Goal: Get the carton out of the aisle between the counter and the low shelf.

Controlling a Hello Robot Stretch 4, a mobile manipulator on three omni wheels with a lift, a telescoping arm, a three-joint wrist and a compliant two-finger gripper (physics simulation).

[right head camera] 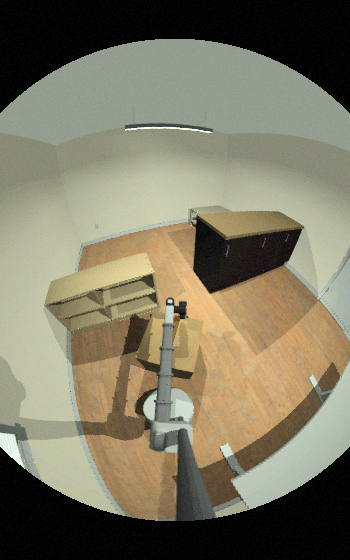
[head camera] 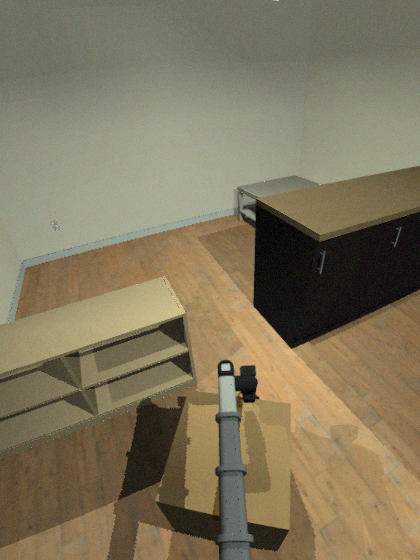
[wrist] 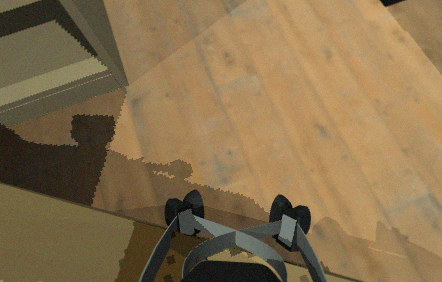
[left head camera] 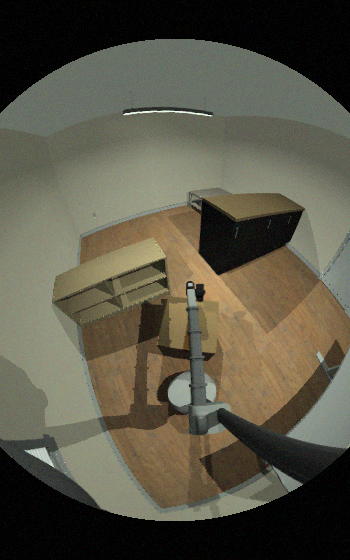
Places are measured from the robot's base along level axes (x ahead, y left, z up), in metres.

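Pixels of known places: gripper, fingertip midpoint: [wrist: 236, 209].
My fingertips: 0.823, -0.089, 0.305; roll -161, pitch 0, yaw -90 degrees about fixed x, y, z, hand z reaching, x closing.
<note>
Behind a point stands the place of what it marks, as x, y, z.
The tan carton [head camera: 279, 450] {0.557, -0.189, 0.379} [left head camera: 209, 325] {0.533, -0.160, 0.378} [right head camera: 193, 342] {0.544, -0.184, 0.379} [wrist: 60, 230] {0.796, 0.022, 0.379} sits upright on the floor, near the right front corner of the low shelf [head camera: 95, 327] {1.068, 0.625, 0.582} [left head camera: 110, 265] {1.071, 0.718, 0.583} [right head camera: 100, 276] {1.072, 0.724, 0.582}, with a strip of floor between them in the wrist view. The counter [head camera: 345, 205] {1.682, -0.765, 0.882} [left head camera: 250, 205] {1.687, -0.823, 0.883} [right head camera: 250, 224] {1.669, -0.889, 0.883} stands farther off, to the right. My arm reaches over the carton and hides part of its top. My gripper [wrist: 236, 209] {0.823, -0.089, 0.305} is open and empty, with its fingertips apart around the carton's far edge in the wrist view. Whether they touch the carton is hard to tell.
My round white base [left head camera: 177, 392] {0.007, 0.119, 0.187} [right head camera: 182, 405] {0.037, -0.112, 0.186} stands close to the carton's near side. A grey table [head camera: 280, 186] {3.517, -0.788, 0.422} [left head camera: 212, 192] {3.485, -0.806, 0.422} stands behind the counter by the back wall. White-legged furniture [right head camera: 230, 457] stands at the lower right of the right head view.
</note>
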